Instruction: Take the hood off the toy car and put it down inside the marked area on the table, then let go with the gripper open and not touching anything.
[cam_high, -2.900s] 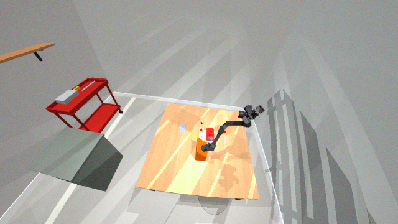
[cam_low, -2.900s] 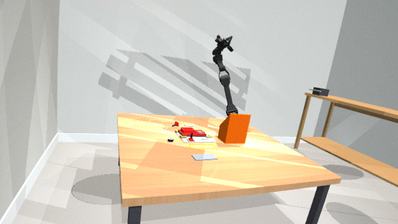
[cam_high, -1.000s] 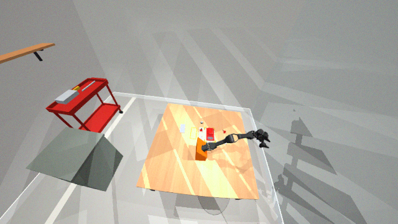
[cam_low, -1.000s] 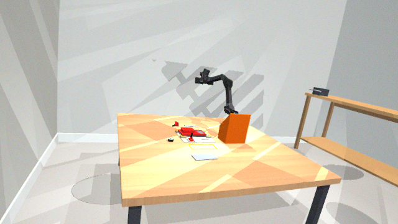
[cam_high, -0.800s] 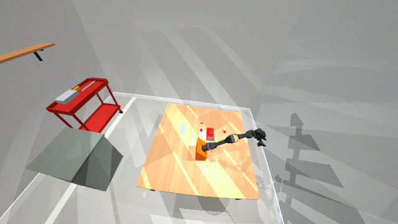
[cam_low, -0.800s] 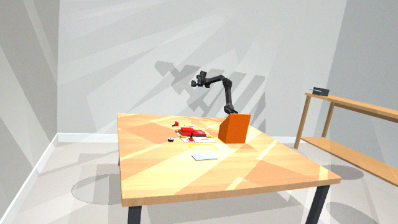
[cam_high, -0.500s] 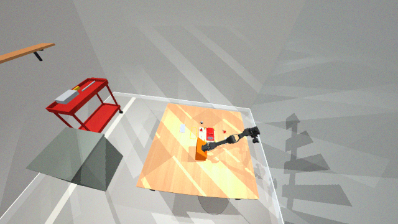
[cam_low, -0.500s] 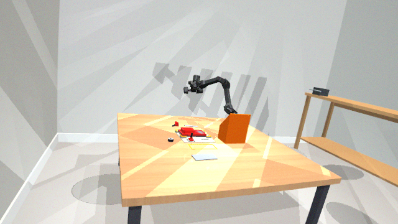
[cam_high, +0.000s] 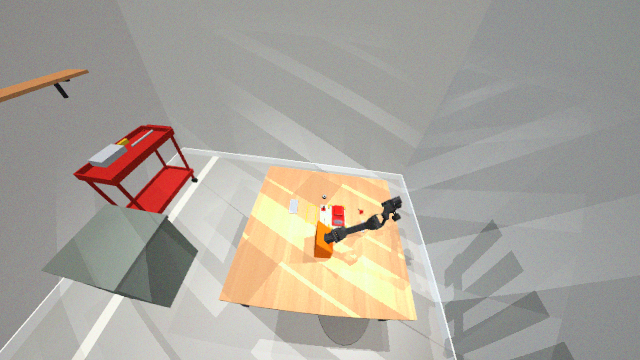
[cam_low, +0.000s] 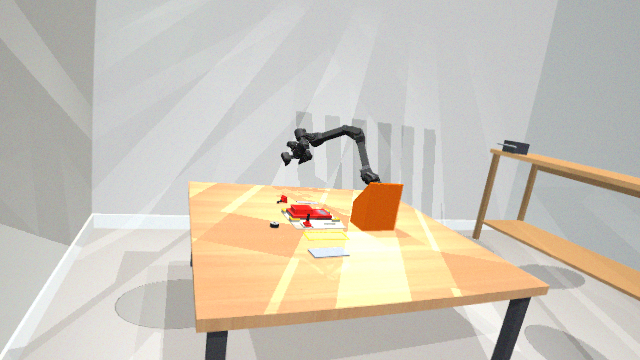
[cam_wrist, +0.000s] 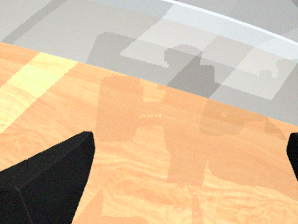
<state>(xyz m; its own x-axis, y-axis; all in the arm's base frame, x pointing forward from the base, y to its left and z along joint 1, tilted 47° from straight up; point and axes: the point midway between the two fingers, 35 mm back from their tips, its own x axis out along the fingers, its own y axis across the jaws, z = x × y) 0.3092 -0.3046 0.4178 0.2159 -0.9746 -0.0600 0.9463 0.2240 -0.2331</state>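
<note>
The red hood is 460 mm to the left of my gripper tip, 120 mm below it and 30 mm ahead of it. Round my gripper tip: black wheel 610 mm to the left, 180 mm ahead, 150 mm below.
</note>
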